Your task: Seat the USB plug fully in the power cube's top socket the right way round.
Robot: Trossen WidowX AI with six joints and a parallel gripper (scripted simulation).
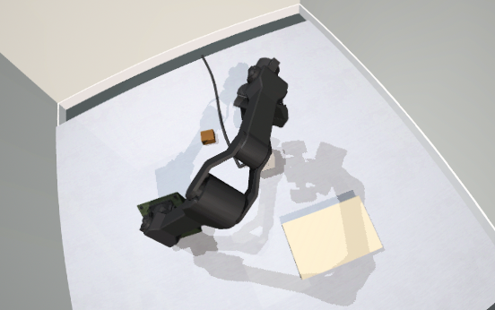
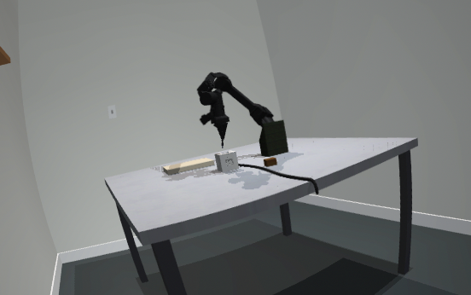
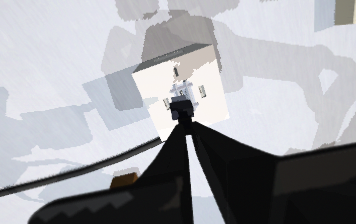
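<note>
My gripper tip is now 2 cm above the black USB plug. The rest, counted from my gripper tip: brown block (14 cm behind, 14 cm to the left, 12 cm below); flat beige board (11 cm ahead, 32 cm to the right, 12 cm below).
</note>
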